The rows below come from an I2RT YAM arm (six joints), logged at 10 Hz.
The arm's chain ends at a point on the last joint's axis. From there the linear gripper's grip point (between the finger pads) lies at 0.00 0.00 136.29 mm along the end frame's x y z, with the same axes.
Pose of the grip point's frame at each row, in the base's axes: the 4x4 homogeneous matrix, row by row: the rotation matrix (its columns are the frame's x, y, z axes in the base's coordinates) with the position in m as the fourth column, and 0 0 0 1 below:
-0.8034, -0.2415, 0.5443, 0.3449; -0.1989, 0.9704, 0.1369, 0.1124; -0.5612, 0.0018, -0.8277, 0.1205; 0, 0, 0, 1
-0.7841, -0.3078, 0.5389, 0.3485; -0.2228, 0.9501, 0.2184, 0.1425; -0.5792, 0.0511, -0.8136, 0.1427; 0, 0, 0, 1
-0.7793, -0.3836, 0.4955, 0.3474; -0.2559, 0.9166, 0.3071, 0.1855; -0.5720, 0.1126, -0.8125, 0.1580; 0, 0, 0, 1
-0.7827, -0.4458, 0.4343, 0.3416; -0.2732, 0.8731, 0.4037, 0.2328; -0.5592, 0.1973, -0.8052, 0.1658; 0, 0, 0, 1
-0.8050, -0.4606, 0.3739, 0.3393; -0.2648, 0.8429, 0.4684, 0.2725; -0.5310, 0.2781, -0.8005, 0.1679; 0, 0, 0, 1
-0.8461, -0.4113, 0.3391, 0.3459; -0.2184, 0.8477, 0.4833, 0.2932; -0.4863, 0.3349, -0.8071, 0.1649; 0, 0, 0, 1
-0.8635, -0.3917, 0.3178, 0.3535; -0.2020, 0.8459, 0.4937, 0.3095; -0.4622, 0.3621, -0.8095, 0.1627; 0, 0, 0, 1
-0.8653, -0.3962, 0.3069, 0.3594; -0.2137, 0.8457, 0.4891, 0.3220; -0.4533, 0.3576, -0.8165, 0.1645; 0, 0, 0, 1
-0.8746, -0.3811, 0.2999, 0.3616; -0.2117, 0.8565, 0.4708, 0.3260; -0.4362, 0.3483, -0.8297, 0.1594; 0, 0, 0, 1
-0.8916, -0.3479, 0.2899, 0.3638; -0.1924, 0.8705, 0.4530, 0.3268; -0.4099, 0.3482, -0.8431, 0.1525; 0, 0, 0, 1
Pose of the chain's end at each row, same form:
-0.8034, -0.2415, 0.5443, 0.2707; -0.1989, 0.9704, 0.1369, 0.0937; -0.5612, 0.0018, -0.8277, 0.2333; 0, 0, 0, 1
-0.7841, -0.3078, 0.5389, 0.2751; -0.2228, 0.9501, 0.2184, 0.1127; -0.5792, 0.0511, -0.8136, 0.2536; 0, 0, 0, 1
-0.7793, -0.3836, 0.4955, 0.2799; -0.2559, 0.9166, 0.3071, 0.1436; -0.5720, 0.1126, -0.8125, 0.2687; 0, 0, 0, 1
-0.7827, -0.4458, 0.4343, 0.2824; -0.2732, 0.8731, 0.4037, 0.1778; -0.5592, 0.1973, -0.8052, 0.2755; 0, 0, 0, 1
-0.8050, -0.4606, 0.3739, 0.2883; -0.2648, 0.8429, 0.4684, 0.2087; -0.5310, 0.2781, -0.8005, 0.2770; 0, 0, 0, 1
-0.8461, -0.4113, 0.3391, 0.2997; -0.2184, 0.8477, 0.4833, 0.2273; -0.4863, 0.3349, -0.8071, 0.2749; 0, 0, 0, 1
-0.8635, -0.3917, 0.3178, 0.3102; -0.2020, 0.8459, 0.4937, 0.2422; -0.4622, 0.3621, -0.8095, 0.2730; 0, 0, 0, 1
-0.8653, -0.3962, 0.3069, 0.3176; -0.2137, 0.8457, 0.4891, 0.2553; -0.4533, 0.3576, -0.8165, 0.2758; 0, 0, 0, 1
-0.8746, -0.3811, 0.2999, 0.3207; -0.2117, 0.8565, 0.4708, 0.2618; -0.4362, 0.3483, -0.8297, 0.2725; 0, 0, 0, 1
-0.8916, -0.3479, 0.2899, 0.3243; -0.1924, 0.8705, 0.4530, 0.2651; -0.4099, 0.3482, -0.8431, 0.2674; 0, 0, 0, 1

